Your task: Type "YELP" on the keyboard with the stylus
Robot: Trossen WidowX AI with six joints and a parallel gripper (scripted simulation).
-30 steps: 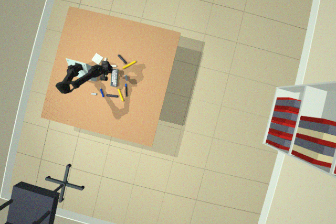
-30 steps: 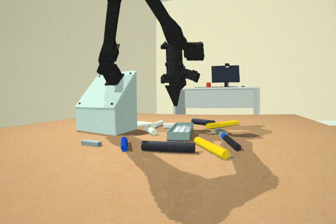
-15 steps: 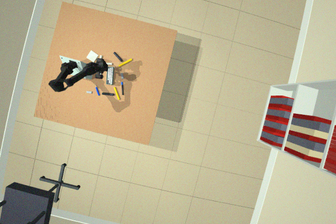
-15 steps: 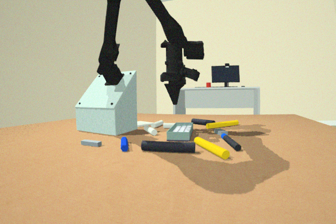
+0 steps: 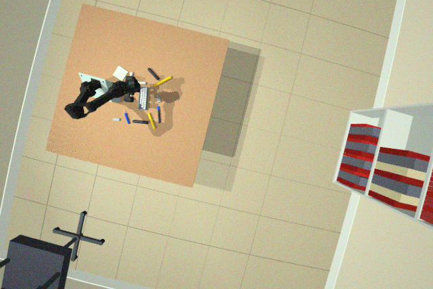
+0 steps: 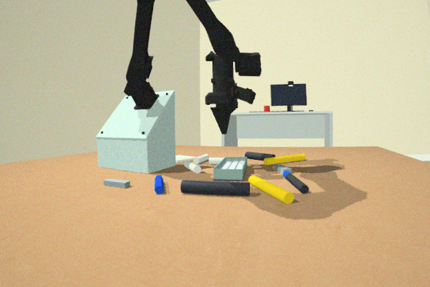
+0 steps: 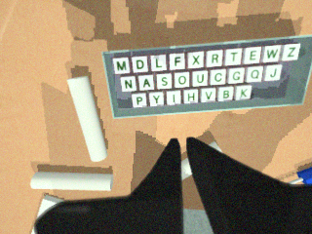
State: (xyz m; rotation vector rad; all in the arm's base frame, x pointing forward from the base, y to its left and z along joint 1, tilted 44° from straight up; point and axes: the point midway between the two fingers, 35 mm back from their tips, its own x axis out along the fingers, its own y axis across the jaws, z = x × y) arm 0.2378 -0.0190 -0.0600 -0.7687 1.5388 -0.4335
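Now: the blue stylus 70 mm behind my gripper tip, 200 mm to the right of it and 90 mm below it. The rest, counted from my gripper tip: grey block 140 mm behind, 260 mm to the right, 90 mm below; blue-banded marker 190 mm ahead, 100 mm to the right, 90 mm below; yellow rod 150 mm ahead, 150 mm to the left, 90 mm below.
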